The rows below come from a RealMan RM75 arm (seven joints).
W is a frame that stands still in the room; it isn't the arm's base.
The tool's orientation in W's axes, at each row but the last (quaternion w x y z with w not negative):
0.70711, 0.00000, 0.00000, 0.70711
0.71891, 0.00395, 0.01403, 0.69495
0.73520, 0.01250, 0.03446, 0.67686
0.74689, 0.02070, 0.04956, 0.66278
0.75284, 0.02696, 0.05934, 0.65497
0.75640, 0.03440, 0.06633, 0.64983
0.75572, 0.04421, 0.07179, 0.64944
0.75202, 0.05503, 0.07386, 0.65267
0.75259, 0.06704, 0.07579, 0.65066
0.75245, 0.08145, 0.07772, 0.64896
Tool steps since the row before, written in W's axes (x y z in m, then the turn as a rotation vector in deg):
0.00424, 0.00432, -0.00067, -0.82, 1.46, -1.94
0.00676, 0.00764, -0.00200, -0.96, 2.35, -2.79
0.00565, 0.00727, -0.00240, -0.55, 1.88, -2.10
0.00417, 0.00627, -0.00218, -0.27, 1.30, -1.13
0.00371, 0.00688, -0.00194, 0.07, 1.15, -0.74
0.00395, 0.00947, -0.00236, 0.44, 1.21, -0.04
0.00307, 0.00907, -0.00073, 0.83, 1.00, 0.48
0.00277, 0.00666, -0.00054, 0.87, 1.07, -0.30
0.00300, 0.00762, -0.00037, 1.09, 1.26, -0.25
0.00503, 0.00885, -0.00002, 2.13, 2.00, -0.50
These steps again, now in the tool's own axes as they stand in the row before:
0.00432, -0.00424, -0.00067, 1.46, 0.82, -1.94
0.00789, -0.00654, -0.00172, 2.36, 0.97, -2.78
0.00778, -0.00517, -0.00181, 1.90, 0.57, -2.08
0.00681, -0.00357, -0.00153, 1.31, 0.31, -1.11
0.00741, -0.00291, -0.00121, 1.19, 0.01, -0.68
0.01006, -0.00274, -0.00144, 1.26, -0.25, 0.07
0.00945, -0.00173, 0.00003, 1.08, -0.58, 0.64
0.00699, -0.00185, 0.00007, 1.19, -0.75, -0.12
0.00798, -0.00188, 0.00022, 1.41, -0.92, -0.03
0.00949, -0.00357, 0.00091, 2.29, -1.88, -0.06

